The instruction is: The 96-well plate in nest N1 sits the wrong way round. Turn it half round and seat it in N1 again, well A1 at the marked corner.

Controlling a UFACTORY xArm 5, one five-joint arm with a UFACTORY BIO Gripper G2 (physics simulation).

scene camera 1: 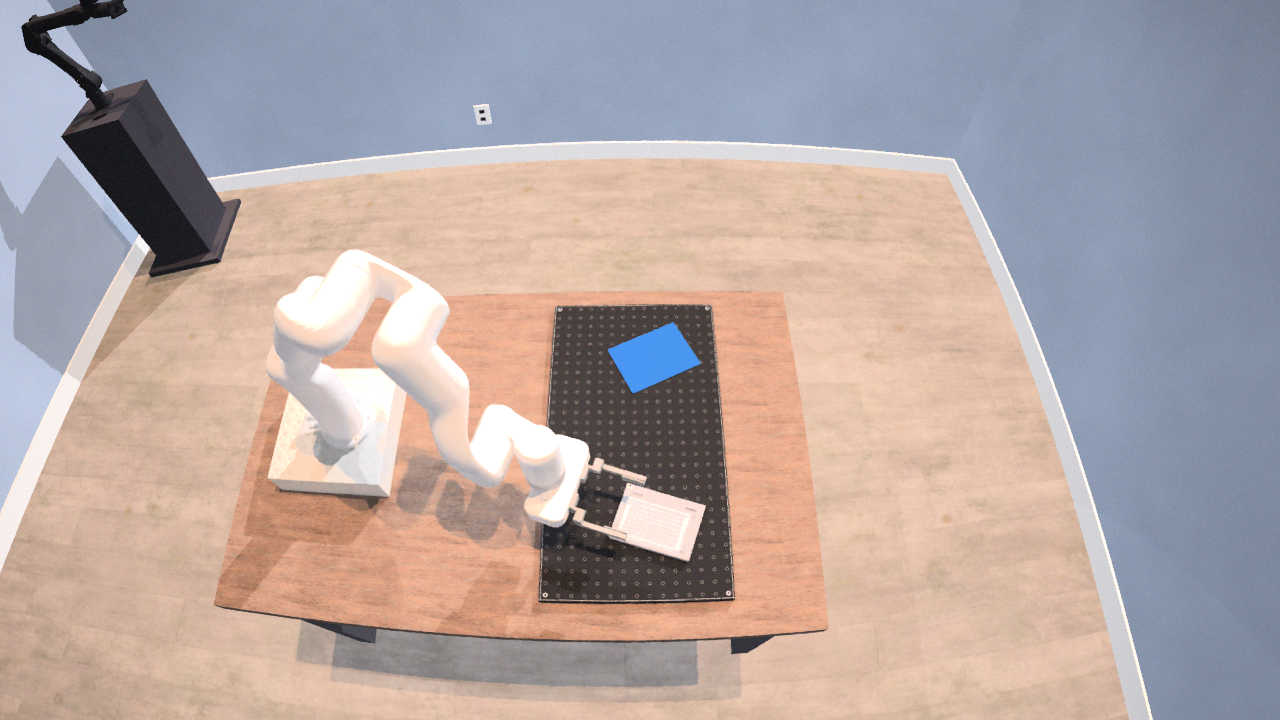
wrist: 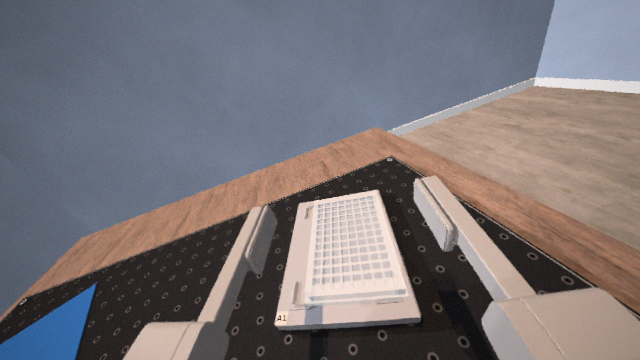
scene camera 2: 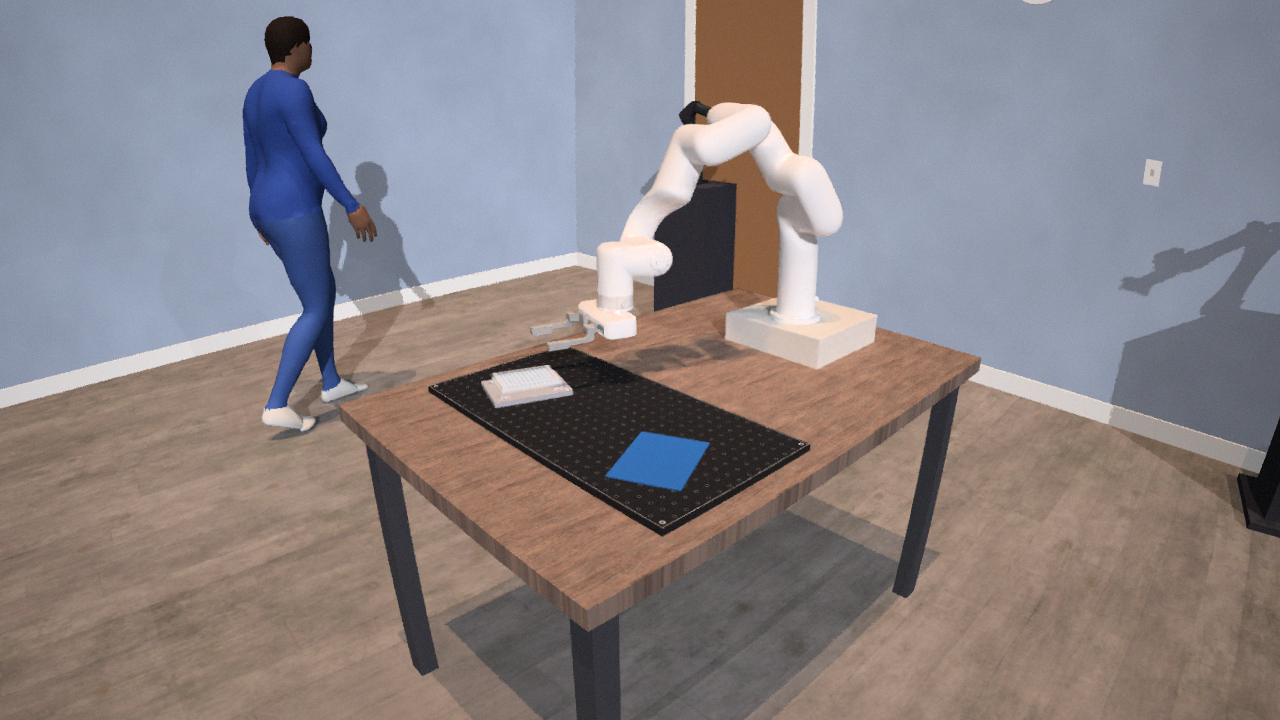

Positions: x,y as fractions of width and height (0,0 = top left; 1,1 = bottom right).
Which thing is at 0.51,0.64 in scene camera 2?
A flat blue sheet.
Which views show the white 96-well plate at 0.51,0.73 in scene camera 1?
Scene camera 1, the wrist view and scene camera 2: all of them.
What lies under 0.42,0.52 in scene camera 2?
A white 96-well plate.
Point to a white 96-well plate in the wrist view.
At 0.55,0.72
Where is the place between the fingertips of my gripper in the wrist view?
At 0.53,0.56
